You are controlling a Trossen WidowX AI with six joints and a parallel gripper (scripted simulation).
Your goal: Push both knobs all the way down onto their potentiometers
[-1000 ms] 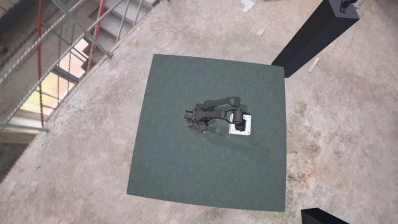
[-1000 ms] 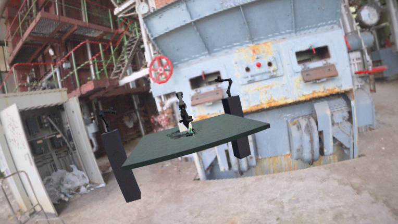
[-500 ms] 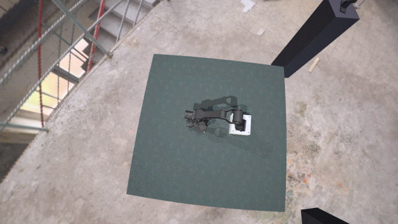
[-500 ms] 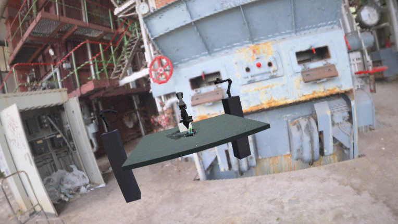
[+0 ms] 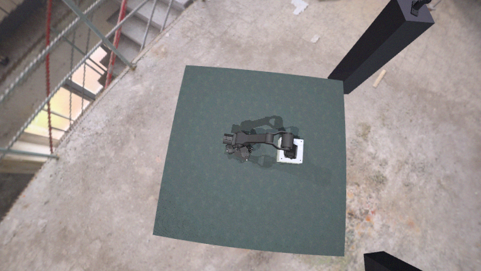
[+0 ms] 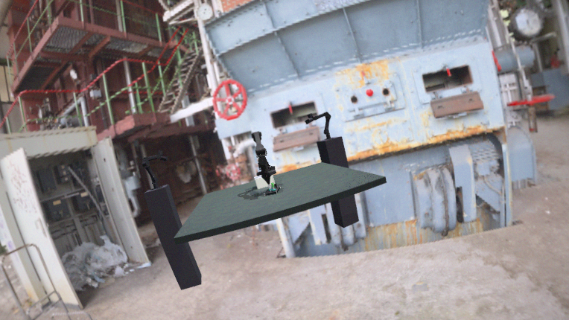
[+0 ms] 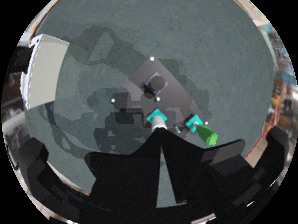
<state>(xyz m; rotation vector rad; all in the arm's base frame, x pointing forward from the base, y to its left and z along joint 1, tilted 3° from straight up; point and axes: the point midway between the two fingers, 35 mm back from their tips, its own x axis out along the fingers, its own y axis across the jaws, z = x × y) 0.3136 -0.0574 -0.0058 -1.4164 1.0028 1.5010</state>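
Now: the white knob 20 mm below my gripper tip. Also, from my gripper tip: green knob 70 mm ahead, 10 mm to the left.
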